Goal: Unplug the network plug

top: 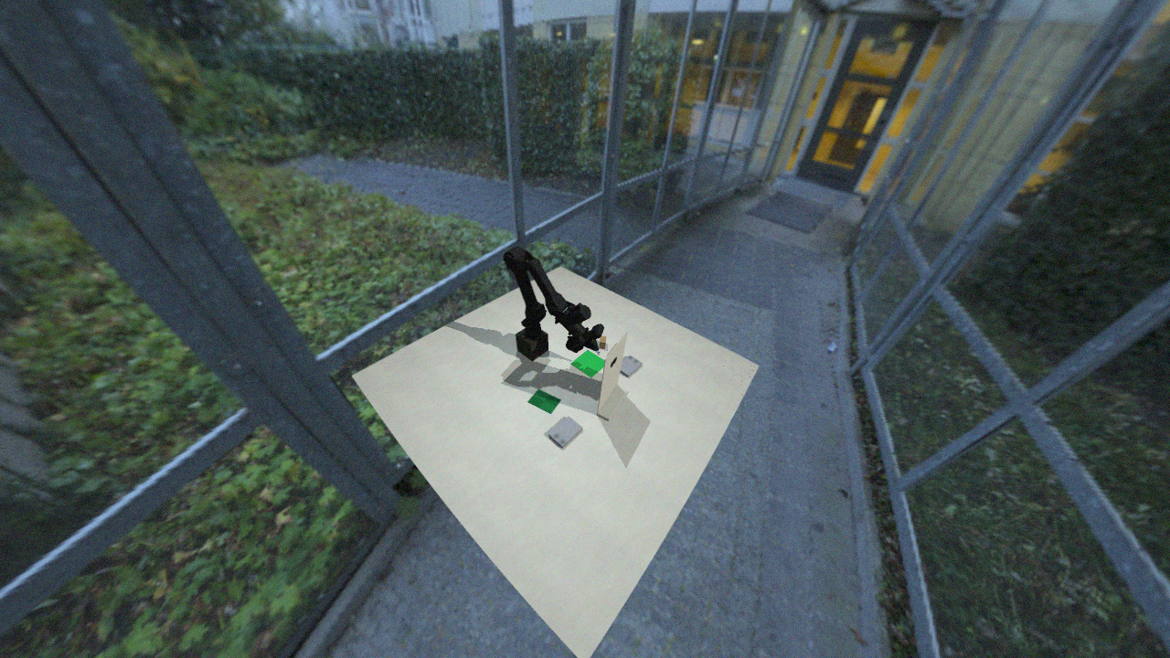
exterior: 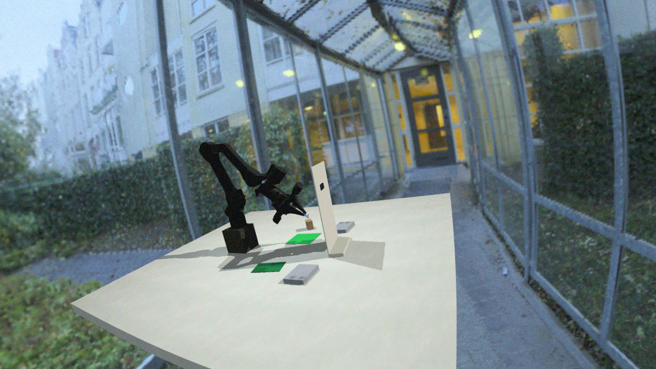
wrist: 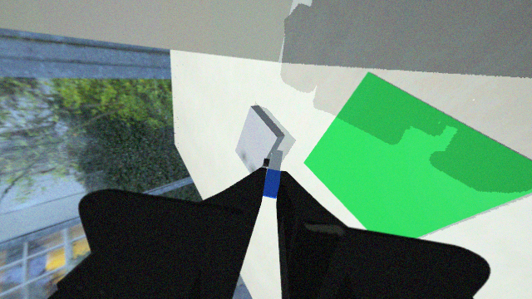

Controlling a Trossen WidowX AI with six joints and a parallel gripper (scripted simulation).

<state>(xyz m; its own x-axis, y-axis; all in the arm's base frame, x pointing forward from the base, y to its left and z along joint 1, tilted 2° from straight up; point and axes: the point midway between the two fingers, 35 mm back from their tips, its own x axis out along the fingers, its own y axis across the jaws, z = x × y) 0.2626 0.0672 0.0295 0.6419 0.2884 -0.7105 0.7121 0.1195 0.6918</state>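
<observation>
Right now the bright green marked square is 3 cm behind my gripper tip, 1 cm to the left of it and 11 cm below it. The rest, counted from my gripper tip: upright panel: 14 cm ahead, 13 cm to the right, 3 cm above; brown block: 5 cm behind, 14 cm to the left, 9 cm below; network plug: right at my gripper tip.
</observation>
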